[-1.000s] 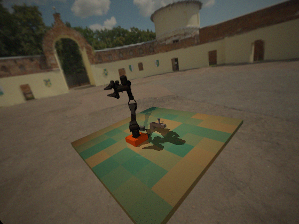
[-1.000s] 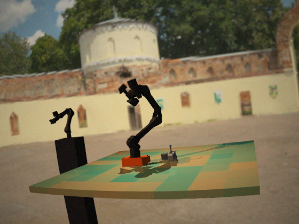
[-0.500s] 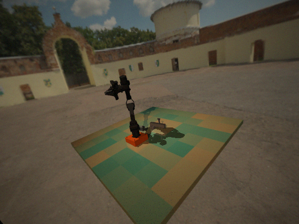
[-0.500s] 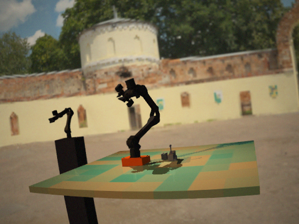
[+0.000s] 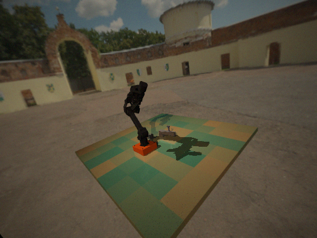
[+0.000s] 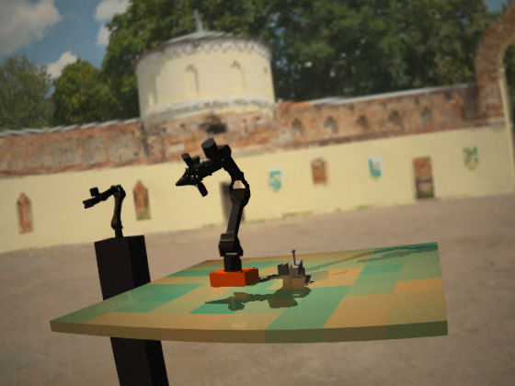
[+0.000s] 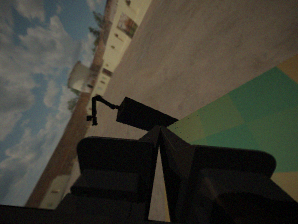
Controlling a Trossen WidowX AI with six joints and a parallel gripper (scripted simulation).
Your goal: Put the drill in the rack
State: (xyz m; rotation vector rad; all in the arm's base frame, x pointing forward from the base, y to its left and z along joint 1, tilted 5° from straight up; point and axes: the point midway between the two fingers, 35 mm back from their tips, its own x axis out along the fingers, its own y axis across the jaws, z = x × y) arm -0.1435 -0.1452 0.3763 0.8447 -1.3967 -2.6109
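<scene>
My gripper tip is 43 cm short of the key, 34 cm above it and 5 cm to the right of it. Also, from my gripper tip: drill: 43 cm ahead, 38 cm below, 10 cm to the left; drill rack: 41 cm below, 35 cm ahead, 25 cm to the left; drill sleeve: 43 cm ahead, 39 cm below, 8 cm to the left.
</scene>
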